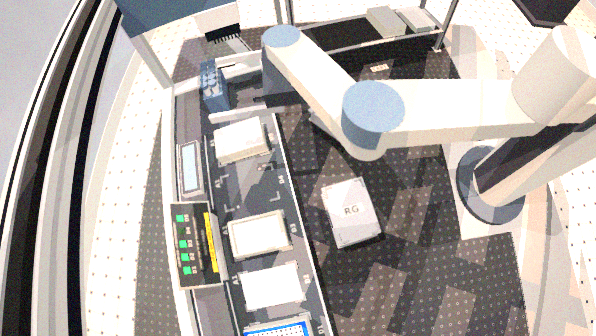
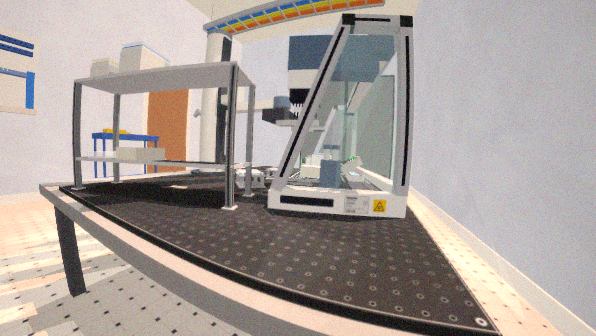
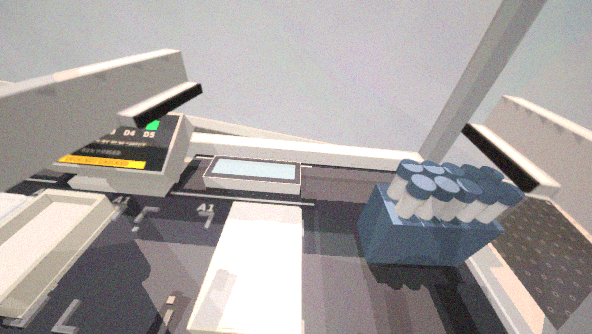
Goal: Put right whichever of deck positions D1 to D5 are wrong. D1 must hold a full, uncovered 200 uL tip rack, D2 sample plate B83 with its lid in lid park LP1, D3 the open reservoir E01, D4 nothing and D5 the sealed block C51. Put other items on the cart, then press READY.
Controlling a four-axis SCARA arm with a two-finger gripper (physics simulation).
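Pixels of known places: gripper, fingertip midpoint: (image 1: 213, 88) (image 2: 322, 126) (image 3: 330, 90); arm's base, link origin: (image 1: 490, 184) (image 2: 211, 173).
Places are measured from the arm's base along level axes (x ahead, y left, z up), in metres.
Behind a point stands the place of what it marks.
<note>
My gripper (image 1: 210, 91) {x 0.738, y -0.183, z 0.256 m} (image 3: 330, 90) {x 0.738, y -0.183, z 0.256 m} is open and empty, its fingers spread above the tube rack end of the deck. A tip rack with a blue rim (image 1: 277, 330) {x 0.617, y 0.305, z 0.155 m} stands uncovered at D1, partly cut off. A white plate (image 1: 272, 286) {x 0.638, y 0.217, z 0.072 m} lies at D2; its label is not readable. A cream open reservoir (image 1: 260, 235) {x 0.662, y 0.098, z 0.073 m} (image 3: 45, 245) {x 0.669, y 0.085, z 0.073 m} sits at D3. D4 (image 1: 250, 187) {x 0.691, y -0.025, z 0.058 m} shows bare corner marks. A pale closed block (image 1: 242, 141) {x 0.705, y -0.130, z 0.104 m} (image 3: 255, 265) {x 0.707, y -0.148, z 0.103 m} sits at D5. A grey item marked RG (image 1: 351, 210) {x 0.453, y 0.048, z 0.063 m} lies on the table beside the deck. The READY button does not show.
A blue tube rack (image 1: 216, 97) {x 0.782, y -0.261, z 0.131 m} (image 2: 330, 173) (image 3: 415, 245) {x 0.772, y -0.304, z 0.103 m} stands past D5. The panel (image 1: 195, 245) {x 0.801, y 0.131, z 0.124 m} (image 3: 125, 150) {x 0.795, y 0.087, z 0.116 m} has green lamps for D1, D2, D3 and D5; D4 is dark. The cart (image 2: 230, 135) {x 0.611, y -0.533, z 0.188 m} holds two grey boxes (image 1: 385, 21) {x 0.264, y -0.526, z 0.154 m} (image 1: 417, 19) {x 0.131, y -0.571, z 0.137 m}. The arm hides part of the table.
</note>
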